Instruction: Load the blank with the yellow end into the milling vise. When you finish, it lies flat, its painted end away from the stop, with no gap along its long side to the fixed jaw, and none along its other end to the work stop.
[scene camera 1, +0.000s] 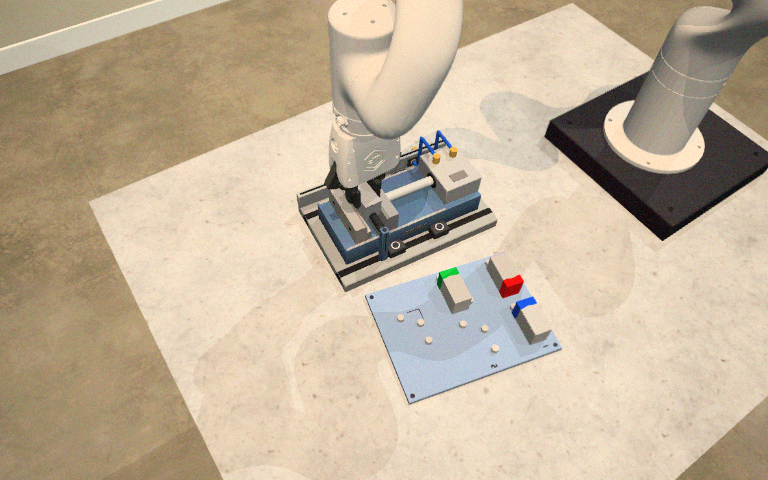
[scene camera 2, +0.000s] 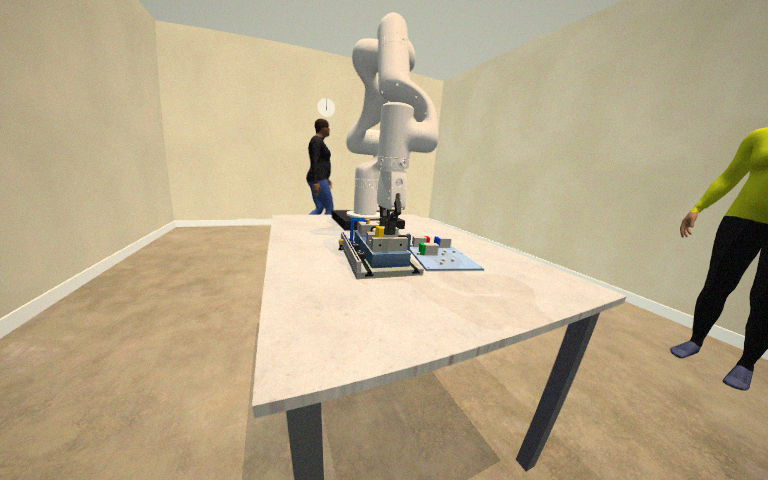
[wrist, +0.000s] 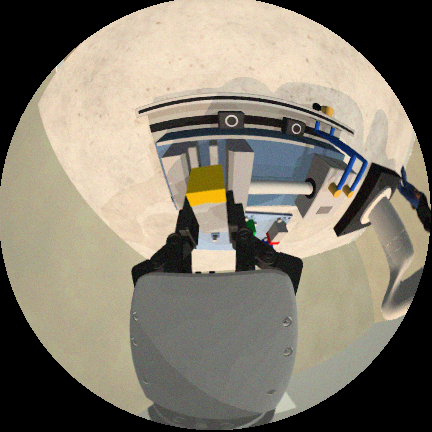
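Note:
The blank with the yellow end (scene camera 1: 371, 194) (scene camera 2: 379, 230) (wrist: 206, 186) is between the vise jaws, lengthwise along them. Its yellow end points away from the work stop (scene camera 1: 384, 243), and its upper part stands above the fixed jaw (scene camera 1: 350, 217) (scene camera 2: 389, 244) (wrist: 173, 169). My gripper (scene camera 1: 365, 193) (scene camera 2: 389, 225) (wrist: 210, 202) is shut on it, one finger on each long side. The moving jaw (scene camera 1: 389, 210) (wrist: 241, 170) stands apart from the blank. Two narrow strips show beyond the yellow end in the wrist view. Contact with the fixed jaw, the stop and the support below is hidden.
A blue board (scene camera 1: 441, 362) (scene camera 2: 453, 263) beside the vise holds a green-ended blank (scene camera 1: 455, 291), a red-ended blank (scene camera 1: 504, 274) and a blue-ended blank (scene camera 1: 533, 321), with several pegs. Blue hoses (scene camera 1: 421, 148) (wrist: 345, 147) rise by the vise's rear block (scene camera 1: 453, 176) (wrist: 320, 187).

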